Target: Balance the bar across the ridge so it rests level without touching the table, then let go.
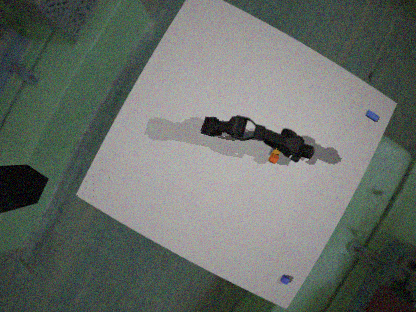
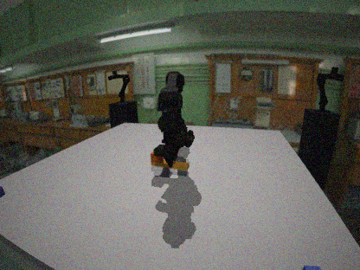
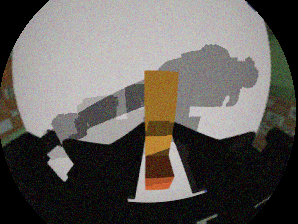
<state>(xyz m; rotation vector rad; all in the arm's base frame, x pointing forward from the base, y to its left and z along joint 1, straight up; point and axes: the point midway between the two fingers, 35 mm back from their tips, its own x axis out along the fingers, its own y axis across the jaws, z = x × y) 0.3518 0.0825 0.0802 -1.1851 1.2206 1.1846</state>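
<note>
My gripper tip is now 40 mm to the left of the bar and 10 mm below it.
</note>
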